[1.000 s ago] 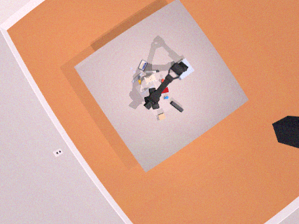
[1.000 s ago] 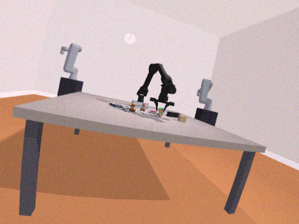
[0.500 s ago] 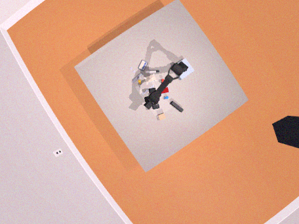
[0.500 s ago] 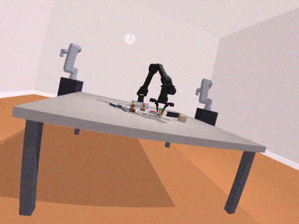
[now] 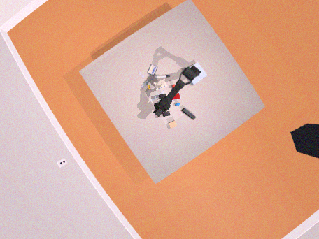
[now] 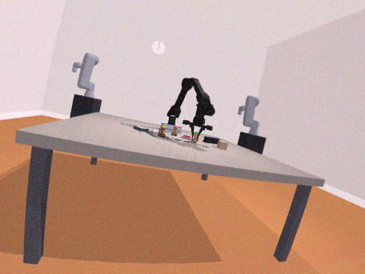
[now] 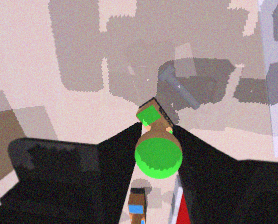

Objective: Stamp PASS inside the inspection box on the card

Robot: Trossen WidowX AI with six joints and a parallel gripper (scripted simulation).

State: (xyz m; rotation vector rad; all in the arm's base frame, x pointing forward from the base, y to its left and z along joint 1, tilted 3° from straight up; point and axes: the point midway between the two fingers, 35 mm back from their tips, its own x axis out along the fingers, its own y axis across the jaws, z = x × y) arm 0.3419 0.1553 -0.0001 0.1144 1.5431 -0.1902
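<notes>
My gripper tip is now 3 cm short of the small grey piece, 2 cm to the left of it and 2 cm above it. Also, from my gripper tip: red ink pad 13 cm behind, 4 cm to the right, 2 cm below; blue-knobbed stamp 12 cm behind, 4 cm to the left, 1 cm below; green-topped PASS stamp right at my gripper tip.
</notes>
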